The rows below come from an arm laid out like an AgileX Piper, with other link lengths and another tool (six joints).
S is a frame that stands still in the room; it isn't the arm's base.
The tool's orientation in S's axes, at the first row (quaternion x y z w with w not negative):
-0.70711, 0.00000, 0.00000, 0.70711
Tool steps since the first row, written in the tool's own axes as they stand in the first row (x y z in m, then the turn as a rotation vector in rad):
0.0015, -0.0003, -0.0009, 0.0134, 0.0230, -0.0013
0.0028, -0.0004, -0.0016, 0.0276, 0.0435, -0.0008
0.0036, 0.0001, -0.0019, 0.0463, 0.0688, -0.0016
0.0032, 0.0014, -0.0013, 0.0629, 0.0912, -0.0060
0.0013, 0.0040, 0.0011, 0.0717, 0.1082, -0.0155
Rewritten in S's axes. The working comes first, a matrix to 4 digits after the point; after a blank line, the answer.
The tool's axes in the first row as the columns of a matrix, in S's axes (used below as rounded here):
1.0000, 0.0000, 0.0000
0.0000, 0.0000, 1.0000
0.0000, -1.0000, 0.0000

0.0015, -0.0009, 0.0003, 0.0134, -0.0013, -0.0230
0.0028, -0.0016, 0.0004, 0.0276, -0.0008, -0.0435
0.0036, -0.0019, -0.0001, 0.0463, -0.0016, -0.0688
0.0032, -0.0013, -0.0014, 0.0629, -0.0060, -0.0912
0.0013, 0.0011, -0.0040, 0.0717, -0.0155, -0.1082

